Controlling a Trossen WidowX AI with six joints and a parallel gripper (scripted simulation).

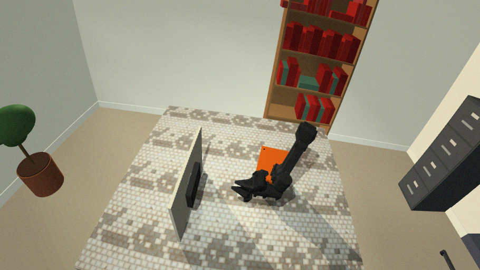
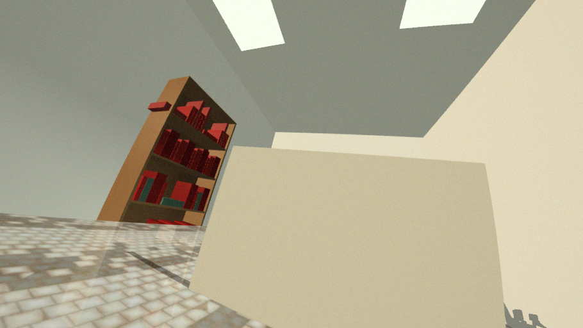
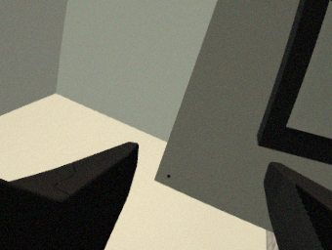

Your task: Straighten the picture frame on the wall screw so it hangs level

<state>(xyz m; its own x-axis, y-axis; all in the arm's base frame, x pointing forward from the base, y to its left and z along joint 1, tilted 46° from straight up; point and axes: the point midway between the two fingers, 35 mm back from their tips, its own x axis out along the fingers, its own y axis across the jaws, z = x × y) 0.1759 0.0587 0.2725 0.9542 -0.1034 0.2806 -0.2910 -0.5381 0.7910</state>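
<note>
Right now the black picture frame is 18 cm ahead of my gripper tip, 4 cm to the right of it and 10 cm below it. The rest, counted from my gripper tip: wall panel 20 cm ahead, 5 cm to the right, 11 cm below.
</note>
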